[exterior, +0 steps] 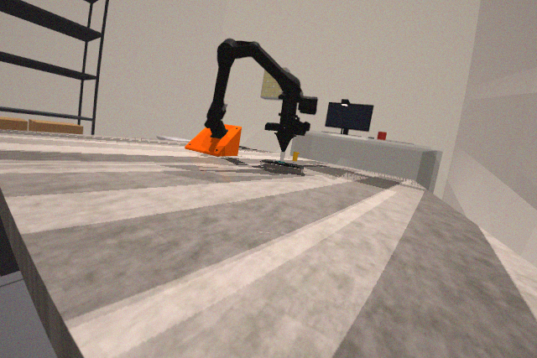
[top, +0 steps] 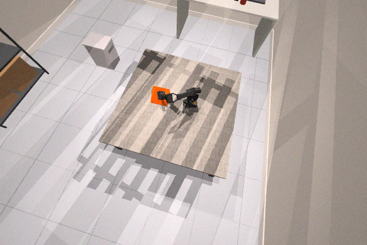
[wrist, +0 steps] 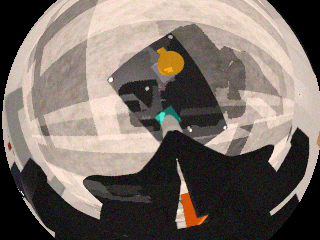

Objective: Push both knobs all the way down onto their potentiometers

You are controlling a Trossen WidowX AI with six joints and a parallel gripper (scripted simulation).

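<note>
Now: gripper tip 20 mm above the white knob. Also, from my gripper tip: orange knob: 60 mm ahead, 20 mm to the right, 10 mm below.
</note>
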